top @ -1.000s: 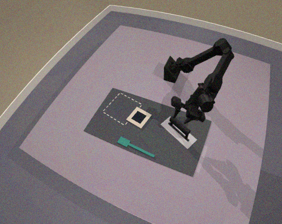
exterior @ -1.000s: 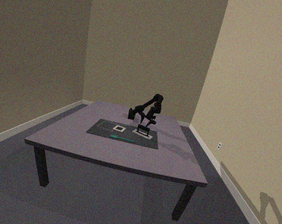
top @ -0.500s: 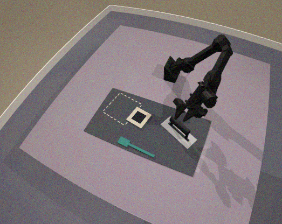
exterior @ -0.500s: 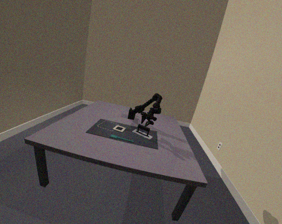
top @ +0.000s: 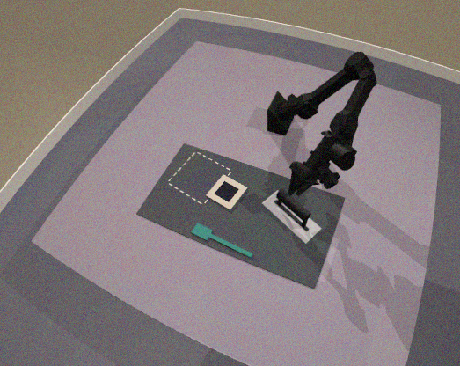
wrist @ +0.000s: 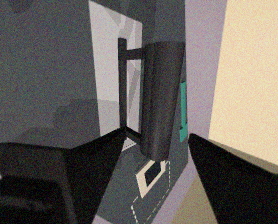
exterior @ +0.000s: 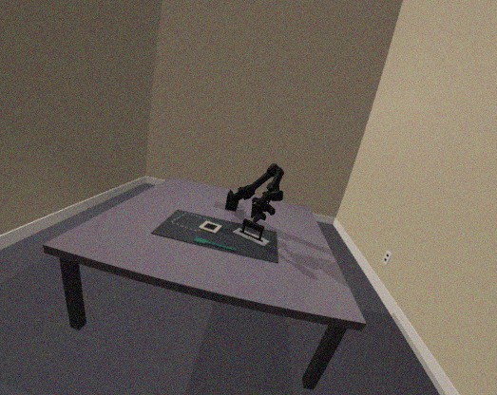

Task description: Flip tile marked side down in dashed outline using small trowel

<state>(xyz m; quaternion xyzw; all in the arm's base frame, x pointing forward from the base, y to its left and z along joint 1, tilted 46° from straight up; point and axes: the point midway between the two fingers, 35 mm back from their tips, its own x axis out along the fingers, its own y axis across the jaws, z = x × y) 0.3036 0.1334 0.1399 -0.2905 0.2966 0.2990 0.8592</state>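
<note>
My gripper tip is 70 mm short of the dark mat, 150 mm to the left of it and 110 mm above it. Also, from my gripper tip: teal flat tool (210 mm ahead, 160 mm to the right, 80 mm below); then tan square tile (50 mm ahead, 220 mm to the right, 80 mm below).
</note>
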